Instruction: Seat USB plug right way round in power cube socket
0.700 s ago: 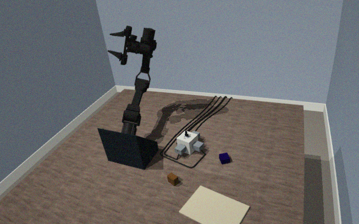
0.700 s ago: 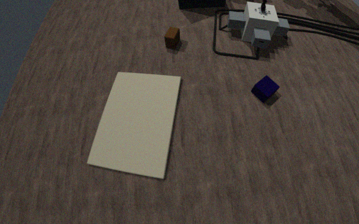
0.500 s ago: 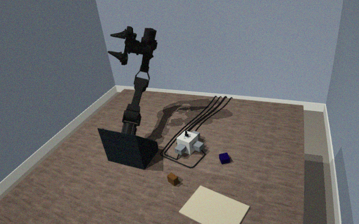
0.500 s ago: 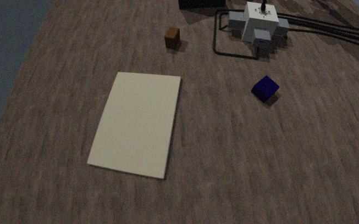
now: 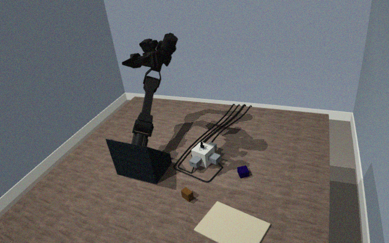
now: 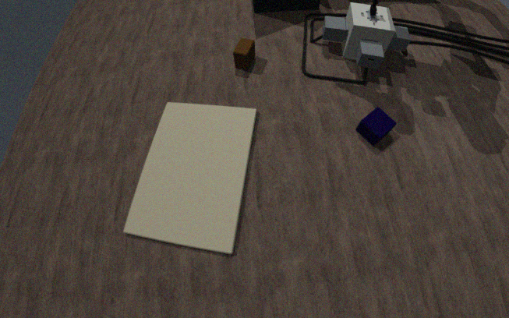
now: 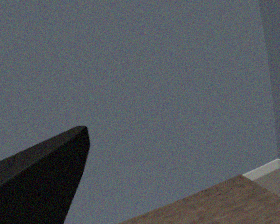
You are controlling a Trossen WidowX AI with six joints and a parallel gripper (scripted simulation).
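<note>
My gripper tip is 250 mm short of the black USB plug, 60 mm to the right of it and 420 mm above it. The rest, counted from my gripper tip: blue cube: 440 mm ahead, 500 mm below; then cream sheet: 450 mm ahead, 300 mm to the right, 510 mm below; then brown cube: 240 mm ahead, 180 mm to the right, 490 mm below.
</note>
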